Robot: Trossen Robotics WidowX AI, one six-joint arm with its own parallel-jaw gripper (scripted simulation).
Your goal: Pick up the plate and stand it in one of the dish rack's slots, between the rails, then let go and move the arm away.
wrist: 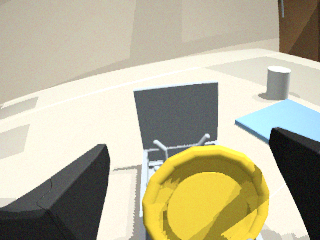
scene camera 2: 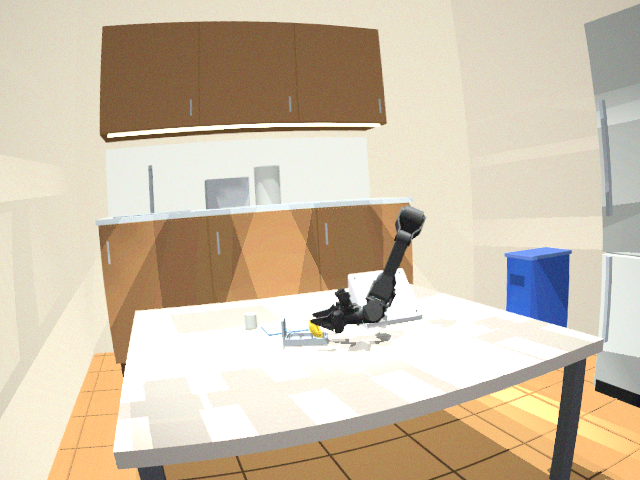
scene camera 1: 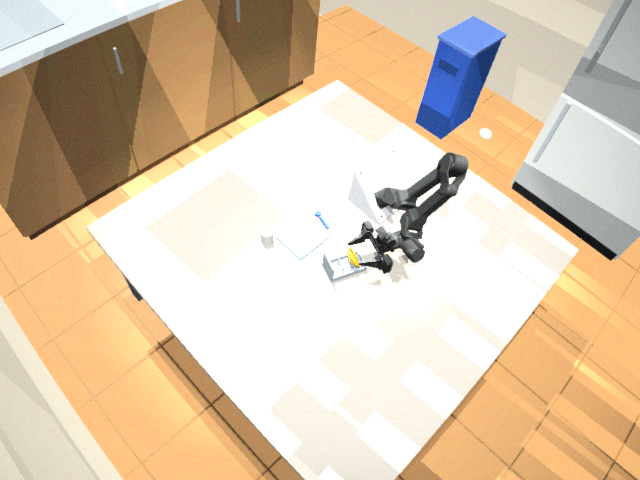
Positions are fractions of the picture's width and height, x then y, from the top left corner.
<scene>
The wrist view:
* gripper: 0.60,0.61
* yellow plate: 0.67,0.77
</scene>
